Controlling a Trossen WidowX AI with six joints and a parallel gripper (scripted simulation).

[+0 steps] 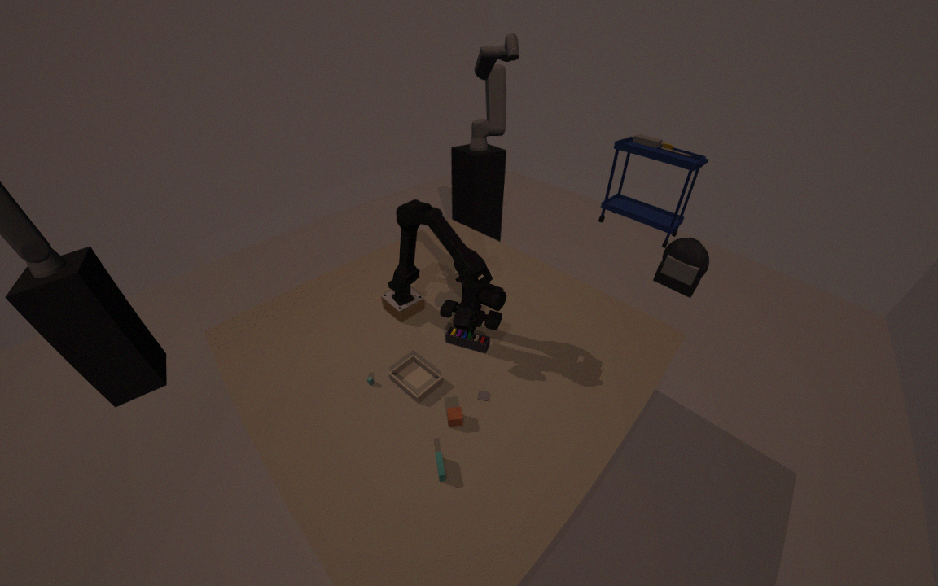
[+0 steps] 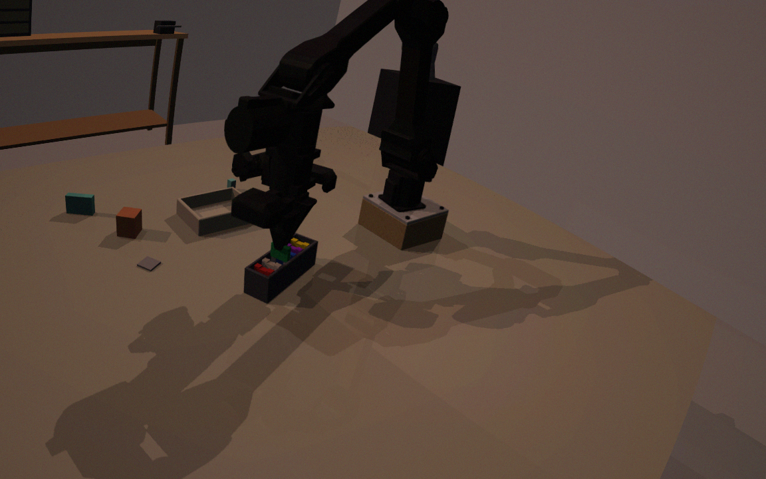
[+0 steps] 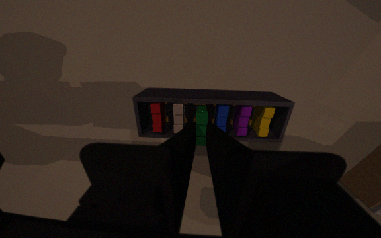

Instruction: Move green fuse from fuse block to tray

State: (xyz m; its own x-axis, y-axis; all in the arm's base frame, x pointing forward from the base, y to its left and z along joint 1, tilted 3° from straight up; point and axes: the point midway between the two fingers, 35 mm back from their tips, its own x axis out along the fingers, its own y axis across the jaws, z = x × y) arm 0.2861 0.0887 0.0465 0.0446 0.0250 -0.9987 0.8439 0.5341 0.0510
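My gripper tip is 230 mm to the left of the square tray, 50 mm above it and 20 mm short of it. Round my gripper tip: green fuse 10 mm below.
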